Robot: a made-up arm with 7 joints. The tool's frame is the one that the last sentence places. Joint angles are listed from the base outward.
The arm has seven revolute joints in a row. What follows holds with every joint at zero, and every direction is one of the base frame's. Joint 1 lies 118.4 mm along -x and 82.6 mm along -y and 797.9 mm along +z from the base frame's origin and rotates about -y. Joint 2 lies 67.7 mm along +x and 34.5 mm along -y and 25.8 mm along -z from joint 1 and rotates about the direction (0.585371, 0.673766, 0.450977). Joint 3 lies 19.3 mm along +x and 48.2 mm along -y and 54.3 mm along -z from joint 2 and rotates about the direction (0.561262, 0.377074, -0.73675). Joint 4 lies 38.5 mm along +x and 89 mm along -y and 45.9 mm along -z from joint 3 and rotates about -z. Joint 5 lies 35.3 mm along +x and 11.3 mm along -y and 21.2 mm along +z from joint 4 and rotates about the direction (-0.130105, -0.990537, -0.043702). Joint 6 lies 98.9 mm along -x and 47.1 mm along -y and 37.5 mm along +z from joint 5 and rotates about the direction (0.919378, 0.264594, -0.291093). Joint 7 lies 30 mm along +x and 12.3 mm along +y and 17.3 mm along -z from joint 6 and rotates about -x. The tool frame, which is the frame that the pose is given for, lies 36.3 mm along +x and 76.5 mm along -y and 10.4 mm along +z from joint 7; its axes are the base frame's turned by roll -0.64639, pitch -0.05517 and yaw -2.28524 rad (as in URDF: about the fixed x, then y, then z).
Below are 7 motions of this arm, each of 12 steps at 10 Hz.
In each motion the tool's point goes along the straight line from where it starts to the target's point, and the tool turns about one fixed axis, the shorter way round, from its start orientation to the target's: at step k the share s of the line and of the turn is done. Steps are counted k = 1, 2, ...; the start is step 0. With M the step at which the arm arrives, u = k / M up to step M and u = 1 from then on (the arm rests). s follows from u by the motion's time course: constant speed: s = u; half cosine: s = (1 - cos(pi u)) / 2; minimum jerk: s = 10 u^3 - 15 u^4 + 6 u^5.
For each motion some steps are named. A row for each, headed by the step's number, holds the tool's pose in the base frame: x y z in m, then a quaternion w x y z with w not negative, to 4 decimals.
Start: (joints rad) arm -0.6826 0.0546 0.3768 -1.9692 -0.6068 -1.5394 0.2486
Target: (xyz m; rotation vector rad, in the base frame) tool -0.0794 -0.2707 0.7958 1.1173 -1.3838 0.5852
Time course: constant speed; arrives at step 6
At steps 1, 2, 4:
1: -0.0371 -0.2289 0.7149 0.9405 0.1652 -0.2881 -0.0719
2: -0.0456 -0.2373 0.7311 0.9001 0.2389 -0.3644 -0.0050
4: -0.0625 -0.2540 0.7635 0.7732 0.3726 -0.4970 0.1277

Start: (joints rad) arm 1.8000 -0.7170 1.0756 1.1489 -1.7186 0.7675 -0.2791
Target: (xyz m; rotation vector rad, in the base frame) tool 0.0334 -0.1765 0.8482 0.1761 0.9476 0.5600
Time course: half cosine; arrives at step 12
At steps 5, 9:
5: 0.0004 -0.1944 0.8027 0.6275 0.0116 0.6781 0.3825
9: 0.0257 -0.1807 0.8376 0.8055 0.0674 0.5088 0.2963

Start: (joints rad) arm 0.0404 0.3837 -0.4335 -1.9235 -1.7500 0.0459 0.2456
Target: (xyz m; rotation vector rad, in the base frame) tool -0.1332 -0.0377 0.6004 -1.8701 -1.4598 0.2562
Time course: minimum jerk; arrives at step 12
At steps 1, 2, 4, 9, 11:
1: 0.0669 -0.0644 0.6897 0.4214 -0.7168 -0.5553 -0.0164
2: 0.0608 -0.0635 0.6869 0.4199 -0.7173 -0.5558 -0.0129
4: 0.0257 -0.0589 0.6713 0.4111 -0.7202 -0.5588 0.0075
9: -0.1124 -0.0405 0.6097 0.3746 -0.7278 -0.5677 0.0877
11: -0.1322 -0.0378 0.6009 0.3691 -0.7284 -0.5686 0.0992

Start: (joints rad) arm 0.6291 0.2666 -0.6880 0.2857 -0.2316 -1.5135 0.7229
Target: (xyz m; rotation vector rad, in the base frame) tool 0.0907 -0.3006 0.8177 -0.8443 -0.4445 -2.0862
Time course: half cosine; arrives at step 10
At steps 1, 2, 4, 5, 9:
1: 0.0013 -0.1956 0.8793 0.0754 0.0193 -0.8373 -0.5412
2: 0.0078 -0.2033 0.8748 0.1057 -0.0097 -0.8068 -0.5812
4: 0.0307 -0.2302 0.8590 0.2079 -0.1110 -0.6728 -0.7013
5: 0.0449 -0.2468 0.8493 0.2659 -0.1710 -0.5716 -0.7572
9: 0.0885 -0.2980 0.8192 0.4059 -0.3288 -0.1976 -0.8295

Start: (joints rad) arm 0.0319 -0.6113 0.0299 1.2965 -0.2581 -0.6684 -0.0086
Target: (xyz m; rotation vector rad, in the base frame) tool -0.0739 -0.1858 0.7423 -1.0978 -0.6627 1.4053
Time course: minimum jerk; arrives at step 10
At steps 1, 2, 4, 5, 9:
1: -0.1432 -0.2865 0.8072 0.2879 -0.0375 -0.1204 0.9493
2: -0.1397 -0.2815 0.8040 0.3066 -0.0610 -0.1305 0.9409
4: -0.1216 -0.2551 0.7870 0.3995 -0.1833 -0.1807 0.8799
5: -0.1088 -0.2366 0.7750 0.4578 -0.2662 -0.2128 0.8211
9: -0.0745 -0.1867 0.7429 0.5791 -0.4667 -0.2826 0.6058

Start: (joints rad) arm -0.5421 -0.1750 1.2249 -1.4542 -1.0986 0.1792 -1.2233
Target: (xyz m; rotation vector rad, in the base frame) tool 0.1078 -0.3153 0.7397 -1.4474 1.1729 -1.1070
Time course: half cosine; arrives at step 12
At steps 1, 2, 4, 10, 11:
1: -0.1770 -0.2772 0.6115 0.0894 0.3353 -0.9354 0.0684
2: -0.1625 -0.2791 0.6180 0.0588 0.3569 -0.9278 0.0920
4: -0.1095 -0.2862 0.6418 0.0538 -0.4295 0.8840 -0.1766
10: 0.0884 -0.3127 0.7310 0.4373 -0.5861 0.5266 -0.4336
11: 0.1029 -0.3146 0.7375 0.4605 -0.5893 0.4907 -0.4470

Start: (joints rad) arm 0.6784 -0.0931 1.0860 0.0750 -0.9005 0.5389 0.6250
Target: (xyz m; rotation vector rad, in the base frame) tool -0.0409 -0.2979 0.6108 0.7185 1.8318 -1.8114
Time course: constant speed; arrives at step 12
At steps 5, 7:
5: -0.0373 -0.3188 0.6269 0.2458 -0.0129 0.7554 -0.6072
7: -0.0384 -0.3128 0.6223 0.2438 0.0664 0.7364 -0.6276

